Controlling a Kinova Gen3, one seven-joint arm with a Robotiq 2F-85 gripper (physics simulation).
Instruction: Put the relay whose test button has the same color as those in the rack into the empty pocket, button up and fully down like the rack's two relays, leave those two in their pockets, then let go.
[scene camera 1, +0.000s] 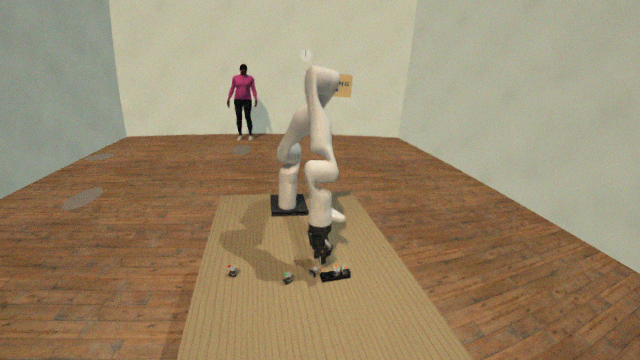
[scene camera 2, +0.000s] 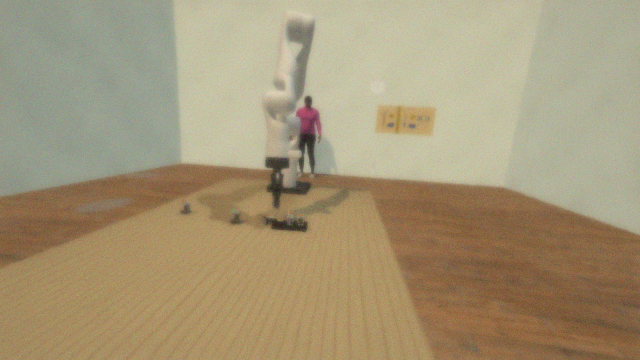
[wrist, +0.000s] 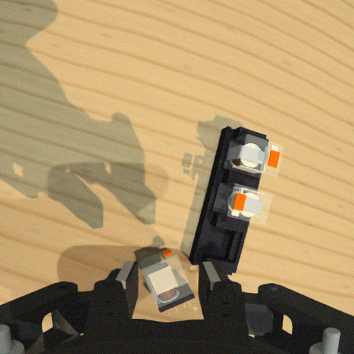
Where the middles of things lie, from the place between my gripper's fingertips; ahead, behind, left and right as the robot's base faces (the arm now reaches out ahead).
Now: hand 50 mm to the right of the black rack (wrist: 218, 238), 40 mm short of it and 40 mm above it.
